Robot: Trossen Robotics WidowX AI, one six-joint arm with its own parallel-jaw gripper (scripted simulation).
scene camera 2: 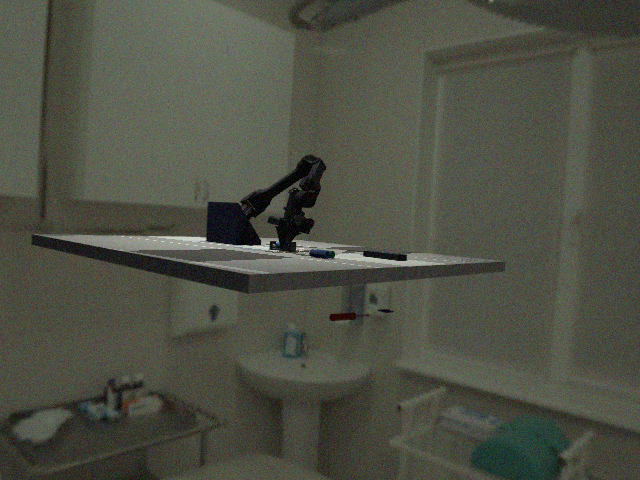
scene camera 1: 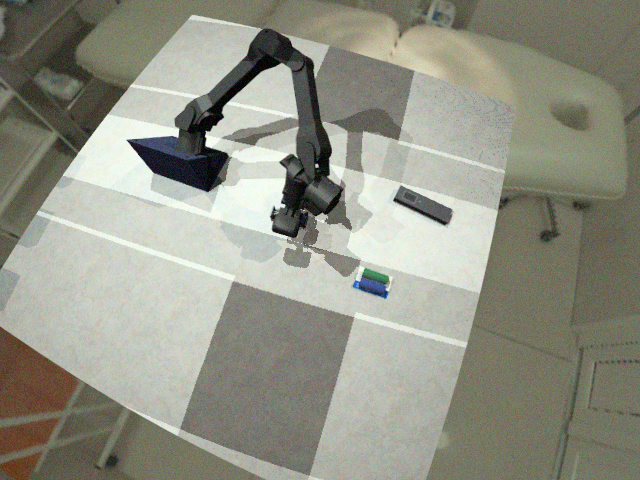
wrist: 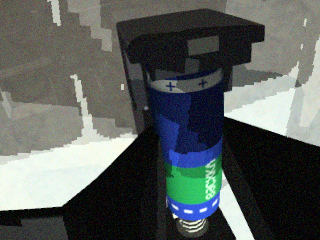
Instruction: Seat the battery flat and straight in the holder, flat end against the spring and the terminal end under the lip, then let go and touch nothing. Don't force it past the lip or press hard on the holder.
Path:
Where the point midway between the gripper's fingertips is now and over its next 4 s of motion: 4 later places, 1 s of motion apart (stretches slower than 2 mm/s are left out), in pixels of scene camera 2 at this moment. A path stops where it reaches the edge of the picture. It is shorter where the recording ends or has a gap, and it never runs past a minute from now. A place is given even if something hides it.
My gripper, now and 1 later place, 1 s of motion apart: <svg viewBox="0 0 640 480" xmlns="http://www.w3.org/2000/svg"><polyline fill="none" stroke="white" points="283,248 283,236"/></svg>

